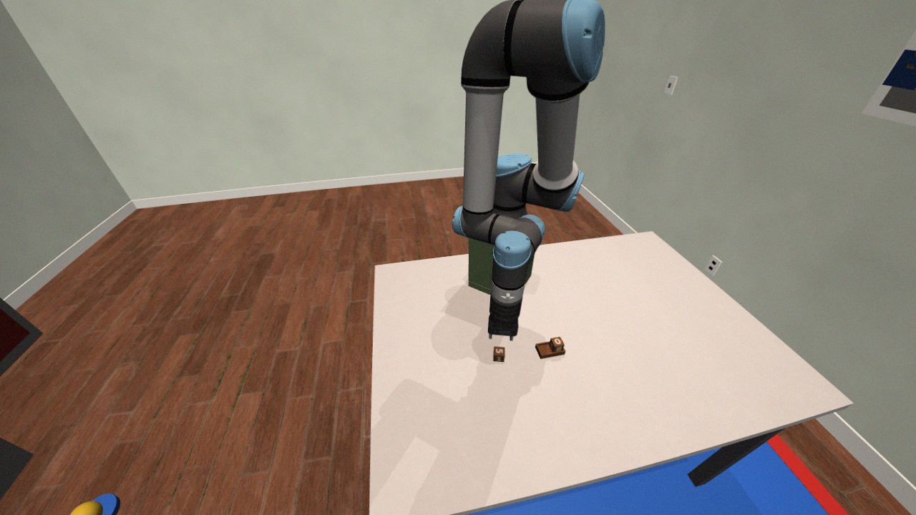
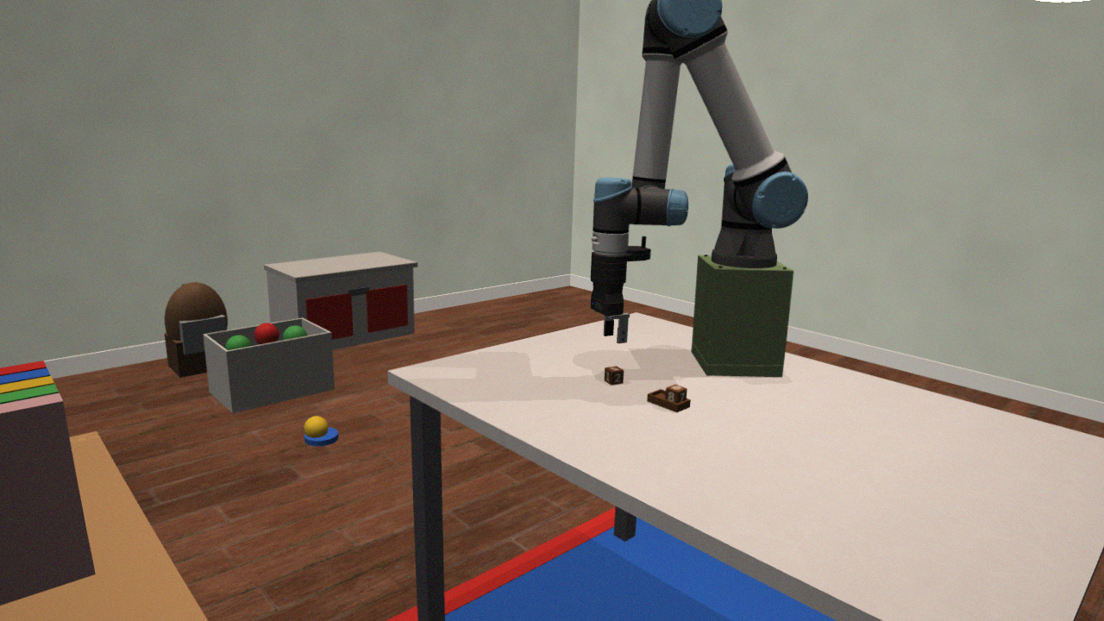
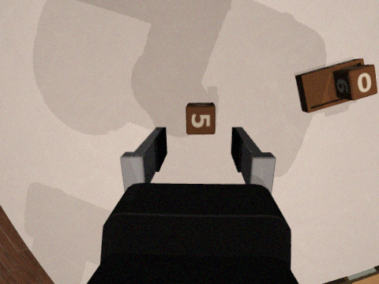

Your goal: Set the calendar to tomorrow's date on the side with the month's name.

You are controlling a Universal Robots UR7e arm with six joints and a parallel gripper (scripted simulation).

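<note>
My gripper is now 100 mm above the brown cube.
</note>
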